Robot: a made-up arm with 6 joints. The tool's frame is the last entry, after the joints. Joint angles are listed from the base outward.
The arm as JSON. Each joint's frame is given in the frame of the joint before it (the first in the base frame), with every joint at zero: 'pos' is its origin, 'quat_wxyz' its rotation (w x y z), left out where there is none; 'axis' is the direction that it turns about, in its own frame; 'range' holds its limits. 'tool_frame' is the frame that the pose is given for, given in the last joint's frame.
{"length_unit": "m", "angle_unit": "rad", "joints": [
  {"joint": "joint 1", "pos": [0.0, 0.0, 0.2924], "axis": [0.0, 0.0, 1.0], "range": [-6.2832, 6.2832]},
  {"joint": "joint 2", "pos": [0.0, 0.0, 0.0], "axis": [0.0, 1.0, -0.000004], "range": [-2.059, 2.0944]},
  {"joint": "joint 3", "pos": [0.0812, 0.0, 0.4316], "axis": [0.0, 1.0, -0.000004], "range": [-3.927, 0.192]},
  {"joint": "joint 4", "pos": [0.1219, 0.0, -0.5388], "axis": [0.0, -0.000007, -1.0], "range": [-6.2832, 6.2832]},
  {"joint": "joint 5", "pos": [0.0, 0.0, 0.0], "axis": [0.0, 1.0, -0.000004], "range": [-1.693, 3.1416]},
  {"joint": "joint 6", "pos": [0.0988, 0.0, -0.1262], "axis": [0.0, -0.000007, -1.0], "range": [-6.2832, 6.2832]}
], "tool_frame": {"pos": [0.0, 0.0, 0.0], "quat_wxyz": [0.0, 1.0, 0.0, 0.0]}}
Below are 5 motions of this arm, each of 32 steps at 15 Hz.
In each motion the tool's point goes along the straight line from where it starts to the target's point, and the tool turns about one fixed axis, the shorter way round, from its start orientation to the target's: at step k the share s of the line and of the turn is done. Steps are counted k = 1, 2, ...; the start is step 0. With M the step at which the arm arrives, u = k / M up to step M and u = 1 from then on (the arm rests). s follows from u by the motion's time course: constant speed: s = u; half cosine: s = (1 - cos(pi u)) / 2; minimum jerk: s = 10 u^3 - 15 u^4 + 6 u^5.
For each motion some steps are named. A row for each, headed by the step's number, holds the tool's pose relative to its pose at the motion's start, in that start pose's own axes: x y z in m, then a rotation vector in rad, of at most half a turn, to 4 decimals.
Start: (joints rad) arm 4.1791 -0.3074 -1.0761 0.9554 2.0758 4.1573
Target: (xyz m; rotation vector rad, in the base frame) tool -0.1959 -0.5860 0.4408 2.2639 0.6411 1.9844
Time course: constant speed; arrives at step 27
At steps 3, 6, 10, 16, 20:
3: -0.0247 0.0071 0.0034 0.0039 0.0291 -0.0326
6: -0.0495 0.0142 0.0069 0.0078 0.0583 -0.0651
10: -0.0825 0.0236 0.0114 0.0129 0.0971 -0.1085
16: -0.1320 0.0378 0.0183 0.0207 0.1554 -0.1736
20: -0.1650 0.0473 0.0229 0.0259 0.1942 -0.2170

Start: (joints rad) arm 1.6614 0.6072 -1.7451 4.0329 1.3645 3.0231
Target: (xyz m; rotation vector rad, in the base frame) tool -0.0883 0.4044 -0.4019 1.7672 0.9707 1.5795
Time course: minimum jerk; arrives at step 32
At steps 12, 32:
12: -0.0262 0.2015 -0.2149 -0.1657 -0.2068 -0.4810
32: -0.0953 0.7324 -0.7808 -0.6021 -0.7516 -1.7478

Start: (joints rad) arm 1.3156 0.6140 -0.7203 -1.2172 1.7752 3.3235
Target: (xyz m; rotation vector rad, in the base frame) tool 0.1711 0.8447 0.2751 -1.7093 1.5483 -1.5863
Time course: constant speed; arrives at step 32
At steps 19, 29, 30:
19: 0.1329 -0.2332 -0.1595 -0.0907 -0.3051 0.4256
29: 0.2028 -0.3560 -0.2434 -0.1385 -0.4656 0.6495
30: 0.2098 -0.3682 -0.2518 -0.1432 -0.4817 0.6719

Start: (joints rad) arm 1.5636 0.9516 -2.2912 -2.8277 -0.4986 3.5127
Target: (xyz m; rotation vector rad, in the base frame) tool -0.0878 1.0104 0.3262 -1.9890 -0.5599 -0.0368
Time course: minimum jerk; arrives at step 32
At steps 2, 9, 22, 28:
2: 0.0000 -0.0001 0.0001 0.0004 0.0001 0.0010
9: -0.0014 -0.0070 0.0036 0.0279 0.0093 0.0637
22: -0.0082 -0.0415 0.0212 0.1647 0.0548 0.3751
28: -0.0098 -0.0498 0.0254 0.1976 0.0657 0.4501

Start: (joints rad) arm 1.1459 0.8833 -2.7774 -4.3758 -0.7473 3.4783
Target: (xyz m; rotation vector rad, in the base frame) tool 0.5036 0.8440 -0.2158 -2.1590 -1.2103 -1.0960
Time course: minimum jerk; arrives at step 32
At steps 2, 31, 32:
2: -0.0014 -0.0016 0.0000 0.0017 -0.0009 0.0012
31: -0.6355 -0.7304 0.0161 0.7556 -0.3873 0.5417
32: -0.6357 -0.7306 0.0161 0.7558 -0.3875 0.5419

